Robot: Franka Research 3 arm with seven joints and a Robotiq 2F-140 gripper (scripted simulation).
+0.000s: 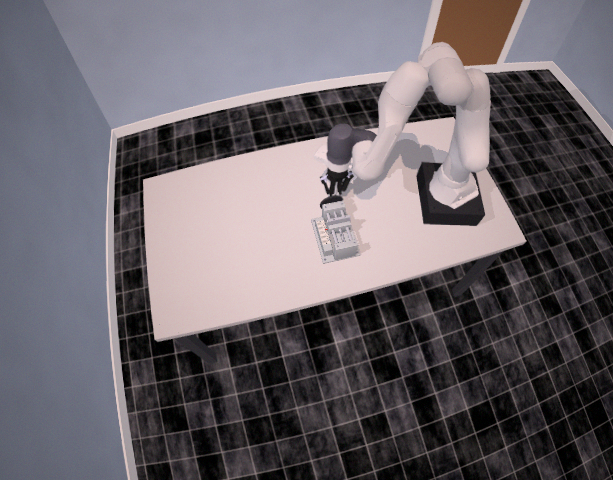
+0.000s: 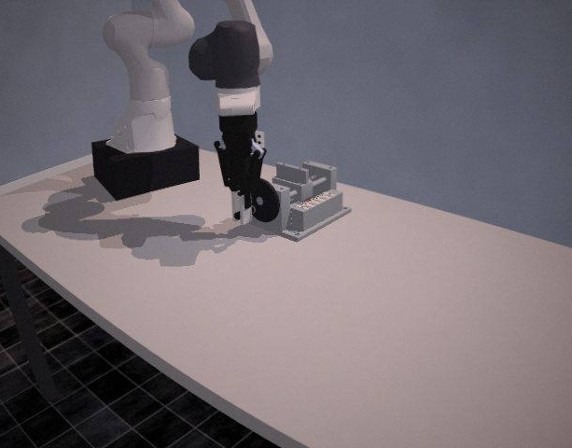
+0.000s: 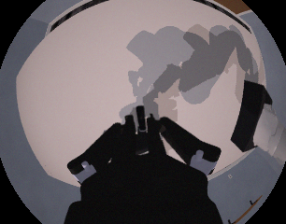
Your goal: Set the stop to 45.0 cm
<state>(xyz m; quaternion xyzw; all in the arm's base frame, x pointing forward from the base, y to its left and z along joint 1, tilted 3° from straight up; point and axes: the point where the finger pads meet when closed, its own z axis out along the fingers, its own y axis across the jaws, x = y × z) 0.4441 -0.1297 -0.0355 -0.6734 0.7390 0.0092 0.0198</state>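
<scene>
My gripper is now 50 mm short of the grey stop fixture, 130 mm to the right of it and 20 mm below it. The rest, counted from my hand: black handwheel (10 mm ahead, 20 mm to the left, 10 mm below).
</scene>
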